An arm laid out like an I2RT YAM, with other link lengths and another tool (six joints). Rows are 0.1 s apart.
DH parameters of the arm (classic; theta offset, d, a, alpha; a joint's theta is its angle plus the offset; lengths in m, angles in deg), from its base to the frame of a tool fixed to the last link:
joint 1: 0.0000 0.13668 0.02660 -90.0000
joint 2: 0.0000 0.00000 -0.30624 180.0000
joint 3: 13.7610 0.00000 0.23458 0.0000
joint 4: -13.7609 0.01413 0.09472 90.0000
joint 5: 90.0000 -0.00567 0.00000 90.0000
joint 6: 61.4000 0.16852 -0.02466 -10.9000
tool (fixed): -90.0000 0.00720 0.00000 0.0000
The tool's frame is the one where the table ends.
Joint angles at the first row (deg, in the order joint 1, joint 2, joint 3, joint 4, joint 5, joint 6):
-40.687, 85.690, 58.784, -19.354, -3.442, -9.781
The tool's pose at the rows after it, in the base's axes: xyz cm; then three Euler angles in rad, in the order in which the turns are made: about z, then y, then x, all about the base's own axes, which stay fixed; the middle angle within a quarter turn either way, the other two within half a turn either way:
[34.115 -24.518 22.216 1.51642 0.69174 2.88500]
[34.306 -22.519 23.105 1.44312 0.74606 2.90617]
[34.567 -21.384 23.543 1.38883 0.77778 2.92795]
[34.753 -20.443 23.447 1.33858 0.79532 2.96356]
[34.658 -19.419 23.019 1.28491 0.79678 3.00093]
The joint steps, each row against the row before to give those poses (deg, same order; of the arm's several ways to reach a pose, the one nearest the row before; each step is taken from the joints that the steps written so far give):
2.098, -4.655, -4.327, 3.015, -2.536, -2.208
1.531, -3.127, -2.668, 2.100, -1.814, -1.420
0.895, -1.332, -1.287, 1.354, -1.333, -1.072
0.591, -0.567, -1.117, 0.898, -1.465, -0.742
0.633, -0.723, -1.267, 0.151, -1.049, -1.116

